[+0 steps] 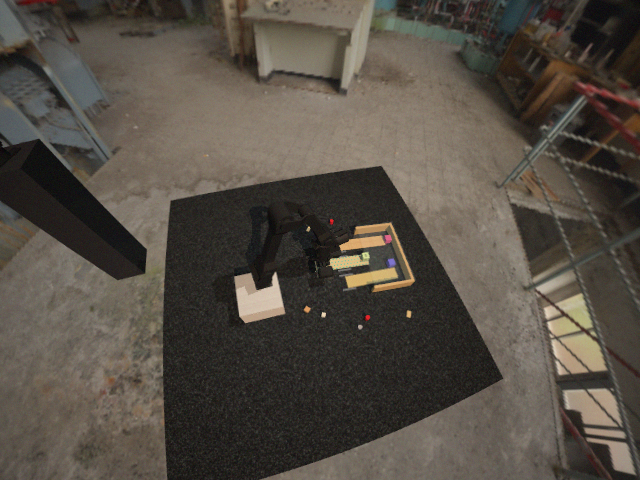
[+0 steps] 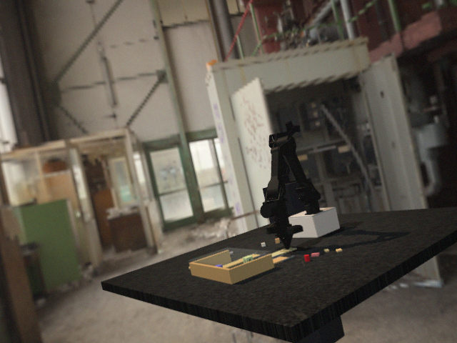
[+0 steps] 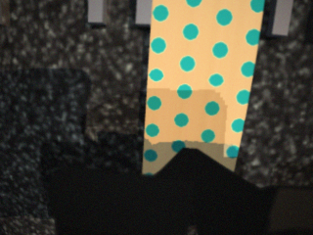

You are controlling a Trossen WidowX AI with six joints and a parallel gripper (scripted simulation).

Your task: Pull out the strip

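Right now the labelled cube is 210 mm ahead of my gripper tip, 20 mm to the right of it and 20 mm above it.
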